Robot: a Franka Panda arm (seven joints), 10 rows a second.
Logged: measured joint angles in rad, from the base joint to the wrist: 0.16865, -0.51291, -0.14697, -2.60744, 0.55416, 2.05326, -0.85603; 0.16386, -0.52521, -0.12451, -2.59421, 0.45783, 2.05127, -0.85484; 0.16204, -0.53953, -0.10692, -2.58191, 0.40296, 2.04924, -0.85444; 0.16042, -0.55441, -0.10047, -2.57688, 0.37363, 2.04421, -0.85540; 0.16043, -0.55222, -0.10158, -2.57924, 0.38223, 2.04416, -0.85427; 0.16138, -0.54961, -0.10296, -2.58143, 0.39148, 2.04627, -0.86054; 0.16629, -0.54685, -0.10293, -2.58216, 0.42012, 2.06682, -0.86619; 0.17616, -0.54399, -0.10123, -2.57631, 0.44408, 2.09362, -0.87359
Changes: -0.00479, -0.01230, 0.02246, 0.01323, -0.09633, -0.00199, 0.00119; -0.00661, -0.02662, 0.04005, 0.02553, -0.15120, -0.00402, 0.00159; -0.00823, -0.04150, 0.04650, 0.03056, -0.18053, -0.00905, 0.00063; -0.00822, -0.03931, 0.04539, 0.02820, -0.17193, -0.00910, 0.00176; -0.00727, -0.03670, 0.04401, 0.02601, -0.16268, -0.00699, -0.00451; -0.00236, -0.03394, 0.04404, 0.02528, -0.13404, 0.01356, -0.01016; 0.00751, -0.03108, 0.04574, 0.03113, -0.11008, 0.04036, -0.01756
